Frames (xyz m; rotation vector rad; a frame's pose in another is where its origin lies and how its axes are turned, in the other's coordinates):
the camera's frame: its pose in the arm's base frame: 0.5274 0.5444 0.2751 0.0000 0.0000 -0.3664
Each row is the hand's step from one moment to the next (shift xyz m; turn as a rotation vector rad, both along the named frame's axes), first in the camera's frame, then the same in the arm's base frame.
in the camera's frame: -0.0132 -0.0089 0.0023 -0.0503 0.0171 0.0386
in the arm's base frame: -0.0155 -0.0036 0.0023 -0.0408 0.0340 0.0386
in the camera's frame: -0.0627 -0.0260 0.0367 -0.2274 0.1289 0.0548
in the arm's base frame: -0.0679 -0.0018 0.0367 -0.1661 0.2018 0.0548
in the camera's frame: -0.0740 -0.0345 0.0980 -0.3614 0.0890 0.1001
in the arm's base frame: -0.0814 -0.0057 0.0980 -0.3055 0.2126 0.1001
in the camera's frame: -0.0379 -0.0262 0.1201 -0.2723 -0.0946 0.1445
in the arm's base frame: -0.0448 -0.0109 0.1201 -0.2881 0.0092 0.1445
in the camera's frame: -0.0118 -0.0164 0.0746 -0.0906 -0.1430 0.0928
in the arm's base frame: -0.0169 -0.0111 0.0746 -0.1358 -0.1011 0.0928
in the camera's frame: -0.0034 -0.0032 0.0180 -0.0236 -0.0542 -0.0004
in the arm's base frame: -0.0043 -0.0018 0.0180 -0.0415 -0.0421 -0.0004
